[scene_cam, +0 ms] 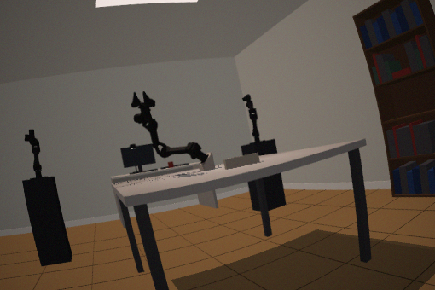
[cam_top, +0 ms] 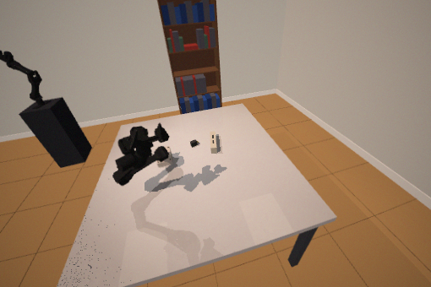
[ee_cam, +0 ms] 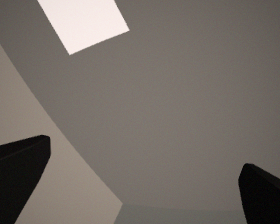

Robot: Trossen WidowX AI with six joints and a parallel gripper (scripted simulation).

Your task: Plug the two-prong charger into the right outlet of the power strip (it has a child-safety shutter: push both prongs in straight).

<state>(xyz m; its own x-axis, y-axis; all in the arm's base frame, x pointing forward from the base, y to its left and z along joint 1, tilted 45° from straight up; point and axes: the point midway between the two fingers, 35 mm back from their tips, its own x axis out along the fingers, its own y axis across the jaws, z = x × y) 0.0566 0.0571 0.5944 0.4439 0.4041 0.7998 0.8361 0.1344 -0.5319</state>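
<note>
Right now my gripper tip is 200 mm short of the two-prong charger, 500 mm to the right of it and 550 mm above it.
</note>
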